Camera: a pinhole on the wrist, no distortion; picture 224 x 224 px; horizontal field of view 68.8 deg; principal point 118.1 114.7 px. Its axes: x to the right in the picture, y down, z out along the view. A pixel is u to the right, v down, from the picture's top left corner.
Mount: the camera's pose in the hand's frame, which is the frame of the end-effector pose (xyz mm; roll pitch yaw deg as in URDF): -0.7 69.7 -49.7 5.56 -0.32 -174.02
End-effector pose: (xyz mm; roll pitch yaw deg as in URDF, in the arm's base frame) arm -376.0 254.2 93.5 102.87 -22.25 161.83
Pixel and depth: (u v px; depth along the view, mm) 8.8 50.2 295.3
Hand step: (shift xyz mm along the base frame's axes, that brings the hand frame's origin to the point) -9.8 296.0 232.4
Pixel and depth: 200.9 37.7 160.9
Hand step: 166.4 87.2 81.4
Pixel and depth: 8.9 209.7 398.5
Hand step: -208.4 424.0 -51.4
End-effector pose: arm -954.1 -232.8 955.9 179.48 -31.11 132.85
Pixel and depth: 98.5 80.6 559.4
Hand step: -19.2 389.6 -395.7
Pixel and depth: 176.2 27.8 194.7
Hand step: 136.2 125.1 -155.6
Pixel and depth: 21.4 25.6 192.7
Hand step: 46.4 251.9 -58.7
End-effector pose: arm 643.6 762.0 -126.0 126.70 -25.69 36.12
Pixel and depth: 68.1 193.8 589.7
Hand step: 524.4 -75.9 -313.2
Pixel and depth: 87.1 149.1 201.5
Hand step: 138.9 -90.2 -28.6
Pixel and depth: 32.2 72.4 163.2
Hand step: 141.3 -105.0 74.6
